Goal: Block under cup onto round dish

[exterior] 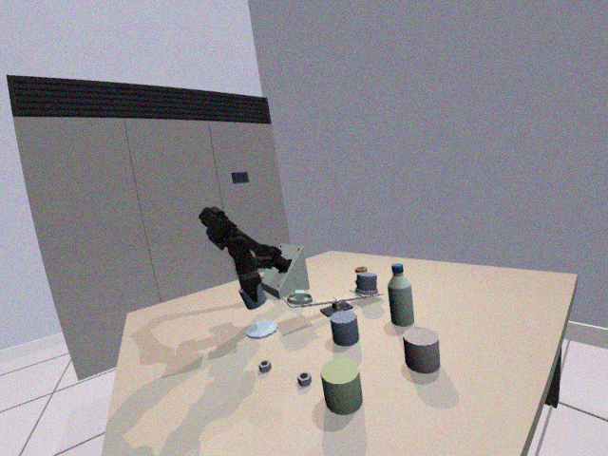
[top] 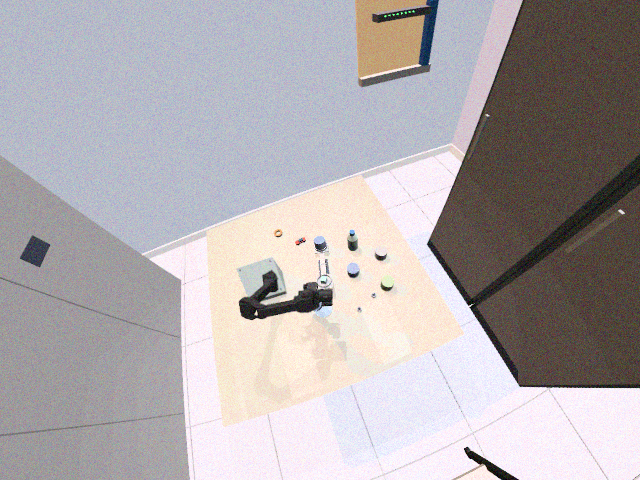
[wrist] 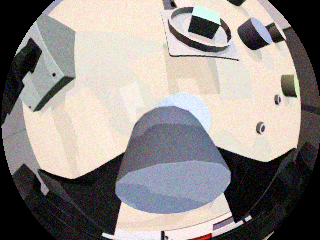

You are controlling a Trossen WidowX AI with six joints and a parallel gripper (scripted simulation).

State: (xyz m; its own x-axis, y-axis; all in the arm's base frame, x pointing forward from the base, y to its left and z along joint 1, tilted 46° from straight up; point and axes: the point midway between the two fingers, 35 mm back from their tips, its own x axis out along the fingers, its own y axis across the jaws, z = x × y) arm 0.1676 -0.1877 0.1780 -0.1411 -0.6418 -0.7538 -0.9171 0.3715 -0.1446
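The pale teal block lies 11 cm to the left of my gripper tip, 10 cm ahead of it and 1 cm below it. The rest, counted from my gripper tip: green bottle 36 cm ahead, 26 cm to the left, 1 cm above; then green cylinder 41 cm ahead, 7 cm to the right, 6 cm below; then round pale-blue dish 10 cm below, 3 cm ahead, 1 cm to the right.
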